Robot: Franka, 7 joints.
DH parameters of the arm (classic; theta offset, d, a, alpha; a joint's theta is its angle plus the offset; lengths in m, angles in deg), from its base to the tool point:
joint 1: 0 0.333 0 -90
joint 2: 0 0 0 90
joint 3: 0 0.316 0.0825 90
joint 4: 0 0 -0.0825 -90
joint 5: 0 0.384 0 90
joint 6: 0 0 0.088 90
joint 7: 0 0.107 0 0
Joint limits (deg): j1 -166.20..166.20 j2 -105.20..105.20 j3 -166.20..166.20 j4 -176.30..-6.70 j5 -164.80..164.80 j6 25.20..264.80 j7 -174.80..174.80
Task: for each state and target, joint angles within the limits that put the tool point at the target. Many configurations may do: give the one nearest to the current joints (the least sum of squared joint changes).
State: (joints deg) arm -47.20 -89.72 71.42 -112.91 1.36 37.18 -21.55
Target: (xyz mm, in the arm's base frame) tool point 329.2 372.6 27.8
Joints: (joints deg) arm -69.00 -105.20 113.73 -85.34 15.86 62.58 -21.55
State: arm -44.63 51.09 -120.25 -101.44 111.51 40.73 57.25
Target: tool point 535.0 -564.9 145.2
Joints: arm -20.59 99.57 -94.60 -51.12 127.95 79.01 57.25
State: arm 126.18 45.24 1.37 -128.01 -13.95 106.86 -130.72
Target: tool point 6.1 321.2 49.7
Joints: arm 115.05 39.70 -15.91 -135.21 -16.83 100.72 -130.72
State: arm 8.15 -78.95 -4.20 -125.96 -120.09 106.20 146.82
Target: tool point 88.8 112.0 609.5
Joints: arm 28.00 -100.24 24.35 -173.14 -116.35 116.57 146.82
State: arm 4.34 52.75 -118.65 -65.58 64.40 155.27 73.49
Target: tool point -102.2 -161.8 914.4
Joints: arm -0.31 62.43 -158.18 -116.45 73.07 166.63 73.49
